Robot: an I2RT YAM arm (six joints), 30 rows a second.
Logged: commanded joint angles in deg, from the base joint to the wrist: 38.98, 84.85, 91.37, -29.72, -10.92, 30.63; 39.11, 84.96, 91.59, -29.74, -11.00, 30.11; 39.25, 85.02, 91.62, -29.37, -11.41, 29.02; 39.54, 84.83, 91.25, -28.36, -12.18, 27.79; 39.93, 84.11, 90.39, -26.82, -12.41, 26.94; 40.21, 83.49, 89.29, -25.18, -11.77, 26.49; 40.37, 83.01, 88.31, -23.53, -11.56, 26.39; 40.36, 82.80, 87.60, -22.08, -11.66, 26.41; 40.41, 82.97, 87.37, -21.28, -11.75, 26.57; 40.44, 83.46, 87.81, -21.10, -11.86, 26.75
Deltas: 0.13, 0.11, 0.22, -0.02, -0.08, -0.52; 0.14, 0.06, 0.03, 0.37, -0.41, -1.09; 0.29, -0.19, -0.37, 1.01, -0.77, -1.23; 0.39, -0.72, -0.86, 1.54, -0.23, -0.85; 0.28, -0.62, -1.10, 1.64, 0.64, -0.45; 0.16, -0.48, -0.98, 1.65, 0.21, -0.10; -0.01, -0.21, -0.71, 1.45, -0.10, 0.02; 0.05, 0.17, -0.23, 0.80, -0.09, 0.16; 0.03, 0.49, 0.44, 0.18, -0.11, 0.18
